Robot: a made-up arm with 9 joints. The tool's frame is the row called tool.
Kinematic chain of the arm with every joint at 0, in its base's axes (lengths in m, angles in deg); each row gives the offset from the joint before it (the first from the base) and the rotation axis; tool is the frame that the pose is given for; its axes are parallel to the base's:
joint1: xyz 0 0 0.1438 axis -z
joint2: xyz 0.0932 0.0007 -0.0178 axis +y
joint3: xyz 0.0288 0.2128 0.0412 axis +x
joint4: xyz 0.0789 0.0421 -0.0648 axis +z
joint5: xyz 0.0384 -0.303 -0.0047 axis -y
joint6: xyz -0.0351 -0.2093 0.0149 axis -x
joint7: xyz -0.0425 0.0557 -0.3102 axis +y
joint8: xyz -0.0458 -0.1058 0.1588 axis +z
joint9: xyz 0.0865 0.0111 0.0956 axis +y
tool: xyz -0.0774 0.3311 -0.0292
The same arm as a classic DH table. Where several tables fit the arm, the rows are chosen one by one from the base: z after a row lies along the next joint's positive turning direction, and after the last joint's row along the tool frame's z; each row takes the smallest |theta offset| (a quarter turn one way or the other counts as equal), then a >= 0, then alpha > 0; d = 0 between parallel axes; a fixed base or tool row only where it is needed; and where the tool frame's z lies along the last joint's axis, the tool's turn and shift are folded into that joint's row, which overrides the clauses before.
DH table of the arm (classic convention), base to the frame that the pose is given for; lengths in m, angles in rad. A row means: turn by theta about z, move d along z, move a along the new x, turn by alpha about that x. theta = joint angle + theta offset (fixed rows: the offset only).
base (fixed): theta offset 0.0000, d 0.0000, a 0.0000, alpha 3.1416
joint1: theta offset 0.0000, d -0.1260, a 0.0932, alpha 1.5708
joint2: theta offset -1.5708, d 0.2135, a 0.0412, alpha -1.5708
joint3: theta offset -1.5708, d 0.1077, a 0.0421, alpha -1.5708
joint4: theta offset -1.5708, d -0.0695, a 0.0384, alpha 1.5708
joint5: theta offset 1.5708, d 0.5123, a 0.0149, alpha -1.5708
joint6: theta offset 0.0000, d 0.0776, a -0.3102, alpha -1.5708
joint7: theta offset -1.5708, d -0.0501, a 0.0458, alpha -1.5708
joint8: theta offset 0.0000, d 0.2544, a -0.0865, alpha 1.5708
joint9: theta offset 0.0000, d 0.3422, a 0.0774, alpha -1.5708
tool (fixed): theta offset 3.1416, d -0.0292, a 0.0000, alpha 0.0000

